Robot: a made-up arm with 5 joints.
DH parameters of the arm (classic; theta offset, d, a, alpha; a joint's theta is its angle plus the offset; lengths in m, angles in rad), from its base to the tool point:
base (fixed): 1.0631 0 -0.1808 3.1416
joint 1: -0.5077 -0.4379 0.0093 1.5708
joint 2: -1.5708 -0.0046 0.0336 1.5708
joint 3: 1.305 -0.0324 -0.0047 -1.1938
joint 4: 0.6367 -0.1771 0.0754 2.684
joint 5: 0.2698 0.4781 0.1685 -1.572
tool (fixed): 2.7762 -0.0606 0 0
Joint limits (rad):
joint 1: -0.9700..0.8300
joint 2: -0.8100..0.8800
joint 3: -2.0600..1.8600
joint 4: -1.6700..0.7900
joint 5: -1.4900..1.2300
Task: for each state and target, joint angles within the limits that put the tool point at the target. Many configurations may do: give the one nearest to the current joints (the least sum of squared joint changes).
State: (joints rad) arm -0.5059 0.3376 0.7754 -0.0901 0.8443
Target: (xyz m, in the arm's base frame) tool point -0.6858 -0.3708 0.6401
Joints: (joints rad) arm -0.4816 0.3102 1.0736 -0.1326 1.1604
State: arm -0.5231 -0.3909 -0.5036 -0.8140 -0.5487
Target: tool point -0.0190 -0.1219 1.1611
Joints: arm -0.5724 -0.1001 -0.1625 -0.7758 -0.0813
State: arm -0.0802 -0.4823 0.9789 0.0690 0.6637
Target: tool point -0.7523 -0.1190 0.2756
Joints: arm -0.3721 0.0027 1.5704 0.2194 0.3325
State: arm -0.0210 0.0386 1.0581 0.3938 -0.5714
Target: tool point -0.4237 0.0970 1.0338
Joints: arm 0.2633 -0.2974 0.4603 0.1655 -0.1677
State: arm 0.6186 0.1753 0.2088 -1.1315 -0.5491
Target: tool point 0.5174 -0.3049 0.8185
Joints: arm 0.7714 0.5502 -0.7102 -1.3919 -0.6077
